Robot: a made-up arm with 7 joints.
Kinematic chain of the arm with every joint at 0, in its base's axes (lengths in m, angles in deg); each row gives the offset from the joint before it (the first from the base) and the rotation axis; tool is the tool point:
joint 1: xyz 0 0 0.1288 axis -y
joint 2: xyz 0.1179 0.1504 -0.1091 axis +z
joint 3: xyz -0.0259 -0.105 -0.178 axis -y
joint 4: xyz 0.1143 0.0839 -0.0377 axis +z
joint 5: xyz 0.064 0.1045 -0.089 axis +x
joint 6: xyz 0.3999 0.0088 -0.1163 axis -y
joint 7: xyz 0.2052 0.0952 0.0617 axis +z
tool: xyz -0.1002 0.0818 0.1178
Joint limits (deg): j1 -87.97..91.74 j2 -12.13..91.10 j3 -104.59..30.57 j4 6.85..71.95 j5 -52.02..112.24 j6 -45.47..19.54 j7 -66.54..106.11
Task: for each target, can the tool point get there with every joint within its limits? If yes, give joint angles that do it. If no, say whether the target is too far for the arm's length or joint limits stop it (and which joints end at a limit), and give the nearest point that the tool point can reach.
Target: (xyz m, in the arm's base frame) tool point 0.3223 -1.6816 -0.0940
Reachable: no: too far | nearest point 0.7834 -0.4650 -0.4128 | short by 1.340 m
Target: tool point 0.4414 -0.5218 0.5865
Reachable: no: joint limits stop it (at a limit: joint 2, joint 4, joint 5, joint 6, joint 7) | nearest point 0.5210 -0.0371 0.6690 | short by 0.498 m
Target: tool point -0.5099 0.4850 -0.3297
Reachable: yes | joints -13.16 67.96 -36.71 63.16 -35.12 -23.02 76.15
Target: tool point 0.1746 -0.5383 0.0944
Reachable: no: joint limits stop it (at a limit: joint 1, joint 2, joint 4, joint 5, joint 6) | nearest point 0.2637 -0.0939 -0.2762 | short by 0.585 m
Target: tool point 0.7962 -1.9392 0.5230
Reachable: no: too far | nearest point 1.0137 -0.4876 0.1033 | short by 1.527 m
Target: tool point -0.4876 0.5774 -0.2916
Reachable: yes | joints -14.32 79.06 -37.30 48.84 84.81 -38.32 17.40
